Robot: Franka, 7 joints.
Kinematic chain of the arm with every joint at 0, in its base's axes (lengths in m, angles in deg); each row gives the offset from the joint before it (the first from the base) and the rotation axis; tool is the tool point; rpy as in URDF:
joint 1: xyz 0 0 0.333 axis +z
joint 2: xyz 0 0 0 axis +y
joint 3: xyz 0 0 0.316 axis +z
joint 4: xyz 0.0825 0 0 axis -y
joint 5: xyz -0.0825 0 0.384 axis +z
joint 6: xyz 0 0 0 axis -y
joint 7: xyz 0.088 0 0 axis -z
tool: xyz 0 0 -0.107 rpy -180 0 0
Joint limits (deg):
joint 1: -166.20..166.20
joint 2: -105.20..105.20
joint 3: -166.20..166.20
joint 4: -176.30..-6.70
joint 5: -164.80..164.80
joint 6: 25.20..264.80
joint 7: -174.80..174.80
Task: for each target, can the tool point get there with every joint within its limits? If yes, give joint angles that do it. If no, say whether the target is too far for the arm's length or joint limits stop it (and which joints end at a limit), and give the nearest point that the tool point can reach.
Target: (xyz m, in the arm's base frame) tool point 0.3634 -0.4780 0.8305
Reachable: yes | joints 60.88 -24.36 -88.52 -70.71 115.54 153.66 64.01
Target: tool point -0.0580 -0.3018 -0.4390
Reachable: no: joint limits stop it (at a limit: joint 2) | nearest point -0.0574 -0.2988 -0.3604 | short by 0.079 m
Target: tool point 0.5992 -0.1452 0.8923
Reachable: yes | joints -13.60 30.57 -20.22 -28.11 98.06 102.29 -109.58
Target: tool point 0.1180 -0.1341 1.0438
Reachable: yes | joints -102.04 -14.91 4.14 -34.71 63.14 58.71 47.12
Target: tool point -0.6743 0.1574 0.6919
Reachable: yes | joints -65.48 -39.89 -96.01 -74.50 -110.35 124.26 -65.35
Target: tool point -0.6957 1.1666 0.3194
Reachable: no: too far | nearest point -0.4394 0.7368 0.3244 | short by 0.500 m
